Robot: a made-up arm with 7 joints.
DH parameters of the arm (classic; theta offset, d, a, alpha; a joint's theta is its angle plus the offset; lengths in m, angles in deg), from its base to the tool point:
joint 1: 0 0.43 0 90
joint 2: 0 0.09 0 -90
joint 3: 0 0.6 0.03 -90
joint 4: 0 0.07 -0.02 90
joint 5: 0 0.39 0 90
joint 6: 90 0.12 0.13 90
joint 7: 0 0.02 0 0
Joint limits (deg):
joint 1: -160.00..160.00
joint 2: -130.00..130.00
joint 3: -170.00..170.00
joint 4: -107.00..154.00
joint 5: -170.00..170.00
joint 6: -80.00..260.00
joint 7: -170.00..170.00
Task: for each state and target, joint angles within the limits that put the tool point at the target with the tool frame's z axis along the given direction. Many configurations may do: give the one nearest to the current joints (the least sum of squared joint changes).
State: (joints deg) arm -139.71 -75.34 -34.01 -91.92 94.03 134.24 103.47
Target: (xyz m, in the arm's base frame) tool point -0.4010 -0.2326 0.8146 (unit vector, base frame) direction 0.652 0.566 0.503
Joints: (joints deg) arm -155.45 -72.15 -45.70 -103.88 52.41 151.33 103.47
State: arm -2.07 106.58 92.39 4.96 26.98 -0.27 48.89
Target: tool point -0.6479 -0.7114 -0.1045 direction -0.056 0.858 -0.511
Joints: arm 52.54 116.36 106.15 6.38 35.39 -15.49 48.89
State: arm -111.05 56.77 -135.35 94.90 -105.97 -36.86 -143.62
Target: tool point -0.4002 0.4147 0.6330 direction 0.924 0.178 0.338
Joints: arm -84.77 22.31 -130.56 132.23 -67.51 -51.36 -143.62
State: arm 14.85 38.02 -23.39 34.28 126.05 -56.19 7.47
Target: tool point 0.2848 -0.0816 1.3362 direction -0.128 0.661 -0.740
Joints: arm -5.07 10.65 -16.30 43.50 76.99 -56.97 7.47
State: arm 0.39 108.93 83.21 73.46 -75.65 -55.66 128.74
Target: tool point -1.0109 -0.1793 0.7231 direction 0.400 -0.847 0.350
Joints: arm 20.29 82.91 51.36 50.54 -108.73 -24.48 128.74
